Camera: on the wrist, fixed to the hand. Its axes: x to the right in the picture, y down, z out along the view.
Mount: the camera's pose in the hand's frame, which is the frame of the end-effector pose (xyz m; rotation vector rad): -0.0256 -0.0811 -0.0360 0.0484 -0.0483 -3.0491
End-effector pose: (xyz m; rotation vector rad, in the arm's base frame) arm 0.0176 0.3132 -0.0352 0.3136 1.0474 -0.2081
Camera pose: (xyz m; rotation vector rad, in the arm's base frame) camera -0.0498 0.2504 -0.0420 1.4511 -0.4752 2.6208
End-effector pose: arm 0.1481 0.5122 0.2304 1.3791 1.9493 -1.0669
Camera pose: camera 0.0819 0.5147 0.2947 1.7827 -1.3575 0.7598
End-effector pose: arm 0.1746 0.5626 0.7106 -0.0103 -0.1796 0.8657
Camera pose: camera 0.2255 0.4929 0.6779 0.2648 -0.0409 -2.1725
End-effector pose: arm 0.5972 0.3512 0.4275 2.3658 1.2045 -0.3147
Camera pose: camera 0.5164 0.3925 0.4447 1.1646 -2.5689 0.7566
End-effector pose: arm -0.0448 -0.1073 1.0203 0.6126 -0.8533 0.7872
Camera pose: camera 0.0250 -0.1359 0.9670 1.0862 0.6592 -1.9628
